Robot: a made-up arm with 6 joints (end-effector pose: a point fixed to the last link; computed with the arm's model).
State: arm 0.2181 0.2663 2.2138 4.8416 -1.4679 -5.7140
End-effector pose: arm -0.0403 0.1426 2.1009 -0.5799 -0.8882 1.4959
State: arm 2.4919 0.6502 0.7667 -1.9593 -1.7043 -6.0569
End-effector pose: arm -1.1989 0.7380 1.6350 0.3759 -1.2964 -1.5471
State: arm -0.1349 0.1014 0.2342 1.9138 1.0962 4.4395
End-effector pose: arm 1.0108 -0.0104 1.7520 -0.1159 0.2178 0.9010
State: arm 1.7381 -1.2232 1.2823 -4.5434 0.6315 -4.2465
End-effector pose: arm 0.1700 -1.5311 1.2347 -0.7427 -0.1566 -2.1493
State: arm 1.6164 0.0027 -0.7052 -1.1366 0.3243 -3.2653
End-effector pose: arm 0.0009 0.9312 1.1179 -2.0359 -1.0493 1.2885
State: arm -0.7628 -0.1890 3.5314 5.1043 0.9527 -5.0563
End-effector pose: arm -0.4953 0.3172 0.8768 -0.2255 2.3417 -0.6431
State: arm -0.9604 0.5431 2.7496 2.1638 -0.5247 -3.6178
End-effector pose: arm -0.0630 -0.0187 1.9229 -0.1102 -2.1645 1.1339
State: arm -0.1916 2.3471 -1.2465 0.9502 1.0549 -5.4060
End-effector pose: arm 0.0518 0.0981 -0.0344 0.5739 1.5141 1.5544
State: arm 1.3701 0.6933 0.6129 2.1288 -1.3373 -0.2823
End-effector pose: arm 0.4282 1.4837 1.4904 -1.4521 -0.4978 -0.2995
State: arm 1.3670 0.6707 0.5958 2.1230 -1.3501 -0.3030
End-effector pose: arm 0.4295 1.4624 1.5082 -1.4237 -0.4848 -0.3061
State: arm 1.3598 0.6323 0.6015 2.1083 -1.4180 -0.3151
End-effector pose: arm 0.4323 1.4103 1.5638 -1.3514 -0.4274 -0.3751
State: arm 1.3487 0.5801 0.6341 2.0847 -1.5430 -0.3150
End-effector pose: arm 0.4328 1.3238 1.6516 -1.2331 -0.3194 -0.5010
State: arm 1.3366 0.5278 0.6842 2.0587 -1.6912 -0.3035
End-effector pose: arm 0.4269 1.2225 1.7412 -1.0974 -0.1826 -0.6375
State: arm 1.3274 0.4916 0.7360 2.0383 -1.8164 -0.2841
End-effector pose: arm 0.4169 1.1398 1.8052 -0.9871 -0.0580 -0.7396
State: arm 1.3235 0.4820 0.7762 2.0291 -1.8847 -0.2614
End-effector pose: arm 0.4102 1.1021 1.8335 -0.9352 0.0161 -0.7901
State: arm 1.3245 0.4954 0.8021 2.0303 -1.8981 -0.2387
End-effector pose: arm 0.4096 1.1070 1.8336 -0.9389 0.0357 -0.8009
